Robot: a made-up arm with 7 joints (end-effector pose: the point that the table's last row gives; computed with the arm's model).
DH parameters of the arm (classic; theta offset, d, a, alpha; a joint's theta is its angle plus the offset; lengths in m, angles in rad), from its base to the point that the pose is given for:
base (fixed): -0.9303 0 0.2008 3.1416
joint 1: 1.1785 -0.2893 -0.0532 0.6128
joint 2: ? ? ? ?
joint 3: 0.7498 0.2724 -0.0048 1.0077
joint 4: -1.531 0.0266 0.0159 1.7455
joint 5: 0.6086 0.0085 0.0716 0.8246
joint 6: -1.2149 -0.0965 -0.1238 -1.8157
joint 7: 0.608 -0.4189 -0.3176 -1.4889
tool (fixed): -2.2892 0.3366 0 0
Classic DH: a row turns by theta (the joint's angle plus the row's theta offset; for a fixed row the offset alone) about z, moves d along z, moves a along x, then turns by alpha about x.
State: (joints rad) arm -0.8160 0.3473 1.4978 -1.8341 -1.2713 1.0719 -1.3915
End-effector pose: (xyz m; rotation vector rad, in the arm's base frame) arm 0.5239 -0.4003 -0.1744 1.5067 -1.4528 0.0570
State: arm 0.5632 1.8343 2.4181 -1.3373 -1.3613 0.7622 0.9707
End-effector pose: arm -0.0967 -0.5106 0.7264 -0.6561 -0.9687 1.2893
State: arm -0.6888 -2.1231 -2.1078 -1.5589 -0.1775 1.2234 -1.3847
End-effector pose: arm 0.1616 -0.5737 -0.2123 0.9053 -2.0362 0.1769
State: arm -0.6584 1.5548 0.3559 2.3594 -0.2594 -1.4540 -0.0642
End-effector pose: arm -0.3294 -0.5725 -0.1358 0.8979 -1.0275 -0.8758
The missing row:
joint 2: 0 0.3053 -0.076 2.5288
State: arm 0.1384 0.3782 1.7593 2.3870 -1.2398 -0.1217 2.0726
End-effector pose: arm 0.3002 -0.2095 -0.1323 1.9738 1.5920 1.0976
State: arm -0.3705 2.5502 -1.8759 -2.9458 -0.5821 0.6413 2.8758
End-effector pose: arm -0.0061 -0.2127 -0.2986 0.2244 -2.2145 -1.5803
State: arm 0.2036 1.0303 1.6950 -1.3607 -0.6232 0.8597 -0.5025
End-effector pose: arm 0.5423 -0.8511 0.2240 1.0044 -1.9531 0.9390
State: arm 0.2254 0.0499 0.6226 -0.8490 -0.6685 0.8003 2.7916
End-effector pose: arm 0.5092 -0.0904 -0.1226 0.0267 2.1679 1.8360
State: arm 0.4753 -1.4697 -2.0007 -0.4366 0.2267 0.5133 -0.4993
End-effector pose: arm 0.2666 -0.3332 0.7397 -0.4246 -0.5599 0.6181
